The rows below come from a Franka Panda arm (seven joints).
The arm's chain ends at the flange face. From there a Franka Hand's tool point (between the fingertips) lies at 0.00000 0.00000 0.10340 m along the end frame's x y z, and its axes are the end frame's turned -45 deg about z.
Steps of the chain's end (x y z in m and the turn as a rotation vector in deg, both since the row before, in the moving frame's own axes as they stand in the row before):
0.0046 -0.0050 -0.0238 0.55 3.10 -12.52
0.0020 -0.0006 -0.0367 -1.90 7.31 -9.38
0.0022 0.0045 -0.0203 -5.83 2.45 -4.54
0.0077 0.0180 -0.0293 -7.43 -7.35 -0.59
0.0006 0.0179 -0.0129 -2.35 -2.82 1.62
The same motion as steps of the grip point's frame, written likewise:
0.0118 0.0024 -0.0240 -1.80 2.58 -12.52
0.0096 0.0121 -0.0376 -6.51 3.83 -9.38
-0.0055 0.0154 -0.0209 -5.85 -2.39 -4.54
-0.0260 0.0184 -0.0310 -0.06 -10.45 -0.59
-0.0188 0.0124 -0.0131 0.33 -3.66 1.62

